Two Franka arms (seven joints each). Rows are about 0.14 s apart.
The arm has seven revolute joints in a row. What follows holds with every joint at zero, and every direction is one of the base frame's.
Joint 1 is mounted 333.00 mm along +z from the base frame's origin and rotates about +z.
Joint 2 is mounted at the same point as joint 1 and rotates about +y.
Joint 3 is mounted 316.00 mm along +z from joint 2 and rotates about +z.
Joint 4 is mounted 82.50 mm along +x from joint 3 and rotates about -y.
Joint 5 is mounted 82.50 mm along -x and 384.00 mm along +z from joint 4 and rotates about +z.
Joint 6 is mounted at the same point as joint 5 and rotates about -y.
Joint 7 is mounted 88.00 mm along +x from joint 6 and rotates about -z.
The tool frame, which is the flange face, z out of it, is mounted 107.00 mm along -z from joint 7; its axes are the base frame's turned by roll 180.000, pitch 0.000 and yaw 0.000 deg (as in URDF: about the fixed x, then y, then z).
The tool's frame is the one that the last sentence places.
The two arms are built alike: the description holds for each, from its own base.
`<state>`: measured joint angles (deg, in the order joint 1, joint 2, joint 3, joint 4, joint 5, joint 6, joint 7); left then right.
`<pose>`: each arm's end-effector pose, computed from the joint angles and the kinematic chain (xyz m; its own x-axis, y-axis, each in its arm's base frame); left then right.
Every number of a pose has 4 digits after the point.
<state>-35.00 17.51 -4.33 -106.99 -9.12 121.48 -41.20 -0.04 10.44 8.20 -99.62 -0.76 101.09 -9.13</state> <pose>0.4763 -0.3962 0.3497 0.9826 0.1152 -0.1454 0.1272 -0.9889 0.0762 0.5922 0.0791 0.4562 0.9422 0.2996 -0.1499 0.2974 -0.9540 -0.0376</pose>
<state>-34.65 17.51 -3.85 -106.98 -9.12 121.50 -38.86 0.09 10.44 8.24 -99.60 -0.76 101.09 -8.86</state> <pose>0.4818 -0.3896 0.3497 0.9861 0.0890 -0.1402 0.1009 -0.9916 0.0805 0.5920 0.0808 0.4564 0.9428 0.2979 -0.1497 0.2957 -0.9545 -0.0370</pose>
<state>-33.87 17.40 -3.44 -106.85 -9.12 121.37 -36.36 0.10 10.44 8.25 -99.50 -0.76 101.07 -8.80</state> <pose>0.4899 -0.3799 0.3516 0.9888 0.0656 -0.1338 0.0776 -0.9933 0.0862 0.5922 0.0811 0.4572 0.9432 0.2972 -0.1484 0.2951 -0.9548 -0.0367</pose>
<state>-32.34 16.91 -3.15 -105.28 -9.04 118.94 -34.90 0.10 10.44 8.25 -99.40 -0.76 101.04 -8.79</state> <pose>0.5029 -0.3660 0.3657 0.9885 0.0654 -0.1364 0.0776 -0.9932 0.0862 0.5925 0.0811 0.4579 0.9434 0.2971 -0.1472 0.2949 -0.9548 -0.0364</pose>
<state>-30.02 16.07 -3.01 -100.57 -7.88 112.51 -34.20 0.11 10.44 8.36 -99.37 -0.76 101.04 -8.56</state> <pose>0.5223 -0.3475 0.4032 0.9875 0.0735 -0.1395 0.0839 -0.9940 0.0708 0.5924 0.0823 0.4582 0.9441 0.2952 -0.1468 0.2931 -0.9554 -0.0361</pose>
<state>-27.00 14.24 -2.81 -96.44 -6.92 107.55 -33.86 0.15 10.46 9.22 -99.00 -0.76 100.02 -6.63</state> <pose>0.5418 -0.3182 0.4497 0.9875 0.1063 -0.1166 0.1151 -0.9907 0.0719 0.5901 0.0908 0.4599 0.9475 0.2778 -0.1586 0.2758 -0.9606 -0.0351</pose>
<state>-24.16 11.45 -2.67 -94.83 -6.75 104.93 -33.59 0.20 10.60 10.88 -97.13 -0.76 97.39 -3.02</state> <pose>0.5507 -0.2869 0.4896 0.9854 0.1455 -0.0886 0.1532 -0.9843 0.0876 0.5874 0.1069 0.4708 0.9536 0.2452 -0.1747 0.2435 -0.9694 -0.0313</pose>
